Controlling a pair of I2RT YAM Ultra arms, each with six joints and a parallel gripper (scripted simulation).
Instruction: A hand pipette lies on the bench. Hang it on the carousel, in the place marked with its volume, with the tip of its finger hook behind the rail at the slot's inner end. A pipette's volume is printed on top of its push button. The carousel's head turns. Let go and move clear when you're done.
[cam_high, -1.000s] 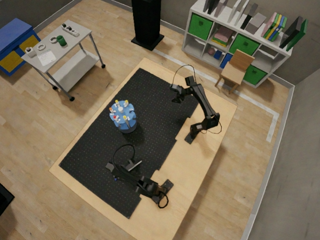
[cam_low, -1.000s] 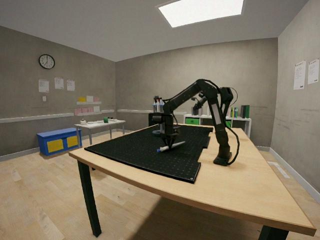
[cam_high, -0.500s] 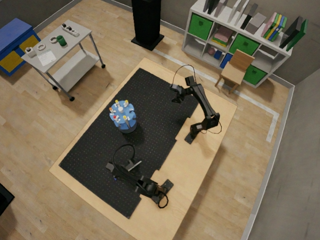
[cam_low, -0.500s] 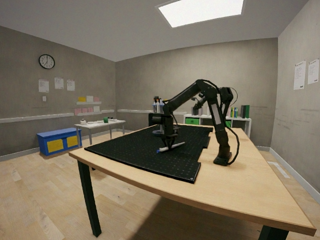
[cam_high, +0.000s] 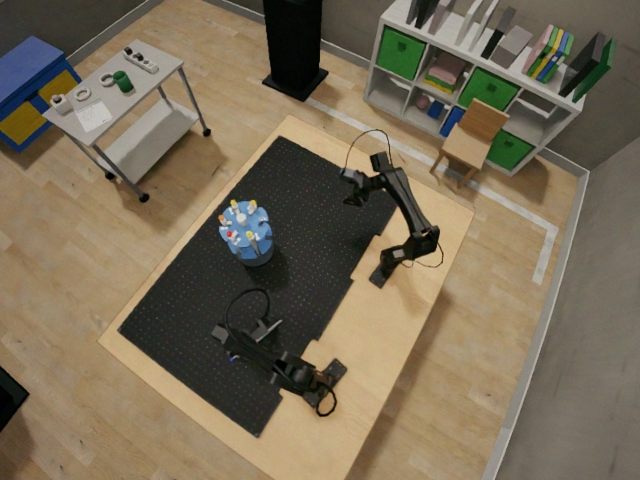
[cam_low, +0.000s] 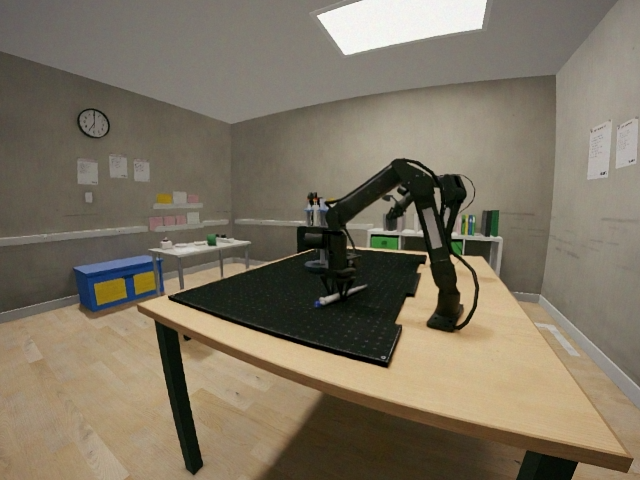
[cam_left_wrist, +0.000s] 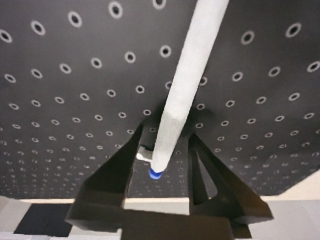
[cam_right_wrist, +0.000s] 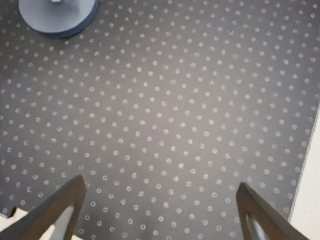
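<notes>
My left hand is 3 cm to the left of the white hand pipette and 1 cm above it.
</notes>
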